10 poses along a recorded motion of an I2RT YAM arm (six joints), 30 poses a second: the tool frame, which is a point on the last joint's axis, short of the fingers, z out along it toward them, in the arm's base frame.
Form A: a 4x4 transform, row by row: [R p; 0 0 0 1], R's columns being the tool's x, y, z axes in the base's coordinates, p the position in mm. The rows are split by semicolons.
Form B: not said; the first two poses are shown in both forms.
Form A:
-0.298, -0.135, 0.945, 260; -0.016, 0.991, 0.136, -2; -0.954, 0.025, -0.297, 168; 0, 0, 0, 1
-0.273, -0.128, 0.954, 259; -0.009, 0.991, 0.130, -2; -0.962, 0.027, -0.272, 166; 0, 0, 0, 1
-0.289, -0.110, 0.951, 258; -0.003, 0.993, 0.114, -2; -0.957, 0.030, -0.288, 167; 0, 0, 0, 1
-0.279, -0.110, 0.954, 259; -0.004, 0.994, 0.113, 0; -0.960, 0.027, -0.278, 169; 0, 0, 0, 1
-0.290, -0.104, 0.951, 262; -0.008, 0.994, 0.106, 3; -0.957, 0.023, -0.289, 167; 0, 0, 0, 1
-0.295, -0.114, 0.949, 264; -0.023, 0.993, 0.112, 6; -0.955, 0.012, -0.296, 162; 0, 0, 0, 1
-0.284, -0.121, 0.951, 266; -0.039, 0.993, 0.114, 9; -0.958, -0.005, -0.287, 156; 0, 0, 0, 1
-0.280, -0.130, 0.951, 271; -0.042, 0.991, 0.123, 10; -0.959, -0.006, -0.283, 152; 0, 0, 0, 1
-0.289, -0.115, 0.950, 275; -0.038, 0.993, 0.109, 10; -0.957, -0.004, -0.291, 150; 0, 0, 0, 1
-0.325, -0.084, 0.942, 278; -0.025, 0.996, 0.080, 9; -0.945, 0.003, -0.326, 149; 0, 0, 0, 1
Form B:
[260, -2, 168], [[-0.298, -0.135, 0.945], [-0.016, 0.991, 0.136], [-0.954, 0.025, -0.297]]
[259, -2, 166], [[-0.273, -0.128, 0.954], [-0.009, 0.991, 0.130], [-0.962, 0.027, -0.272]]
[258, -2, 167], [[-0.289, -0.110, 0.951], [-0.003, 0.993, 0.114], [-0.957, 0.030, -0.288]]
[259, 0, 169], [[-0.279, -0.110, 0.954], [-0.004, 0.994, 0.113], [-0.960, 0.027, -0.278]]
[262, 3, 167], [[-0.290, -0.104, 0.951], [-0.008, 0.994, 0.106], [-0.957, 0.023, -0.289]]
[264, 6, 162], [[-0.295, -0.114, 0.949], [-0.023, 0.993, 0.112], [-0.955, 0.012, -0.296]]
[266, 9, 156], [[-0.284, -0.121, 0.951], [-0.039, 0.993, 0.114], [-0.958, -0.005, -0.287]]
[271, 10, 152], [[-0.280, -0.130, 0.951], [-0.042, 0.991, 0.123], [-0.959, -0.006, -0.283]]
[275, 10, 150], [[-0.289, -0.115, 0.950], [-0.038, 0.993, 0.109], [-0.957, -0.004, -0.291]]
[278, 9, 149], [[-0.325, -0.084, 0.942], [-0.025, 0.996, 0.080], [-0.945, 0.003, -0.326]]

